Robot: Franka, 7 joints.
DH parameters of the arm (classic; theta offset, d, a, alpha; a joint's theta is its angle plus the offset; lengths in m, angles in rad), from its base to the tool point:
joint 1: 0 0.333 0 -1.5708
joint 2: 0 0 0 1.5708
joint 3: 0 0.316 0.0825 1.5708
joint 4: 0 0 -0.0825 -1.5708
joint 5: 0 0.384 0 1.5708
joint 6: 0 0 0.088 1.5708
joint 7: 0 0.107 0 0
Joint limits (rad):
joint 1: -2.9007..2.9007
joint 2: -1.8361..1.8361
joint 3: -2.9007..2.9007
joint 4: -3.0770..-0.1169
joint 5: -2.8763..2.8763
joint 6: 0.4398..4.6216
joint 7: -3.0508..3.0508
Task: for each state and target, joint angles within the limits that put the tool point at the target. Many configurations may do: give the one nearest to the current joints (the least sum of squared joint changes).
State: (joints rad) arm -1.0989 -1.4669 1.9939 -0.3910 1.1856 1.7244 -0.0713
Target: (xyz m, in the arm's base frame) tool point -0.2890 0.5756 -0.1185
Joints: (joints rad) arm -0.8526 -1.8361 2.2575 -0.5654 1.1592 1.4315 -0.0713
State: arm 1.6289 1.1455 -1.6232 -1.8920 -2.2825 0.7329 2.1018
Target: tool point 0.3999 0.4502 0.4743
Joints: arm 1.7822 1.2947 -1.4444 -1.8610 -2.3206 0.7012 2.1018
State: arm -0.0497 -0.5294 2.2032 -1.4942 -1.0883 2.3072 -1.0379
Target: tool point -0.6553 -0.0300 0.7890
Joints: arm 0.4938 -0.2718 2.5809 -1.1620 -1.0888 2.4293 -1.0379
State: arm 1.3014 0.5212 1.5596 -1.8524 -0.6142 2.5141 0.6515
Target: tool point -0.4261 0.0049 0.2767
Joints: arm 1.3849 0.5471 1.6743 -2.5726 -0.5942 2.3286 0.6515
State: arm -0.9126 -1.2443 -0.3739 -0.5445 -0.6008 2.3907 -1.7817
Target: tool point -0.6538 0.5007 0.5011
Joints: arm -0.8420 -1.6619 -0.4742 -0.4860 -0.5982 2.0977 -1.7817
